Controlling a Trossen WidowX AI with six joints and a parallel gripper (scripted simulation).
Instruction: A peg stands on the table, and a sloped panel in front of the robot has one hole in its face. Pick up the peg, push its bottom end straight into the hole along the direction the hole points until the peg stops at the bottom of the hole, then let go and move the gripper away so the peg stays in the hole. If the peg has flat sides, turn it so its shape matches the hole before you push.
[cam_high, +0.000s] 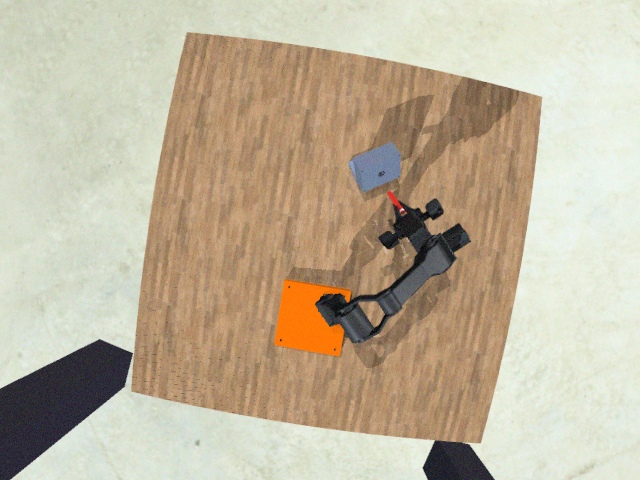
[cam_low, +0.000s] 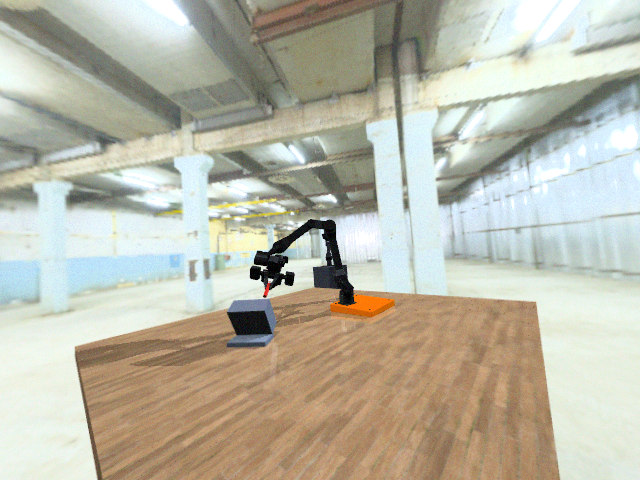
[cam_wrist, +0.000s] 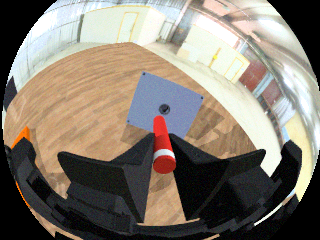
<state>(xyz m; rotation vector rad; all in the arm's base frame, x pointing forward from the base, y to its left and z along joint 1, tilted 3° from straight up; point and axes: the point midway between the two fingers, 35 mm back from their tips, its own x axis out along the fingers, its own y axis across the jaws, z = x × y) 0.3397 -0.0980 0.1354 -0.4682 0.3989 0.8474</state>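
Right now my gripper tip is 80 mm short of the small dark hole, 60 mm to the right of it and 60 mm above it. Round my gripper tip: small red peg (10 mm to the right, 10 mm behind, 10 mm above); grey-blue sloped panel (100 mm ahead, 80 mm to the left, 70 mm below).
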